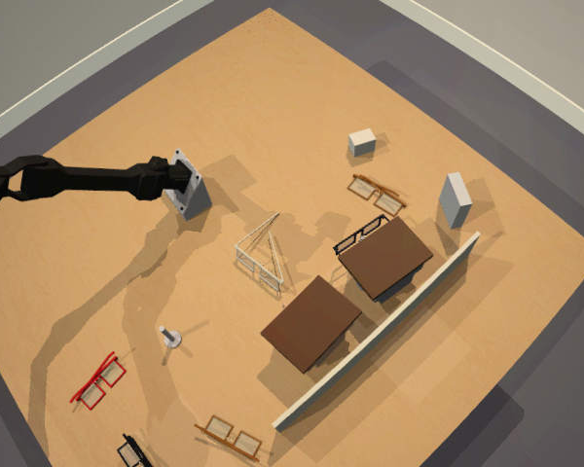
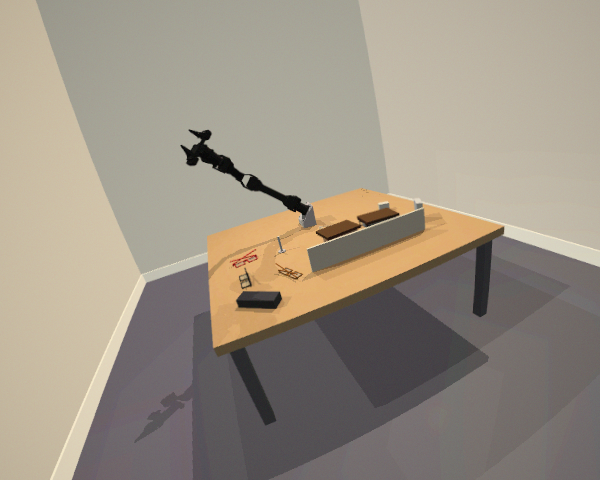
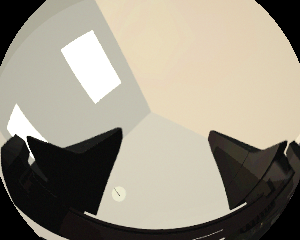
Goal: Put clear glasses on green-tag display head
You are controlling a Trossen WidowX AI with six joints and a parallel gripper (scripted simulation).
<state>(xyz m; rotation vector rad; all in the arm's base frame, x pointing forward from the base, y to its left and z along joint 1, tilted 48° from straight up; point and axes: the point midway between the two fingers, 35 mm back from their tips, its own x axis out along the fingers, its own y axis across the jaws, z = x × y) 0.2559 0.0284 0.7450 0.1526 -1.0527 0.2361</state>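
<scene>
Now: the peg stand 7 cm ahead of my gripper tip, 29 cm to the left of it and 64 cm below it. The rest, counted from my gripper tip: white wall (38 cm ahead, 63 cm to the left, 61 cm below); black box (47 cm ahead, 8 cm to the left, 64 cm below); display head (25 cm ahead, 53 cm to the left, 60 cm below).
</scene>
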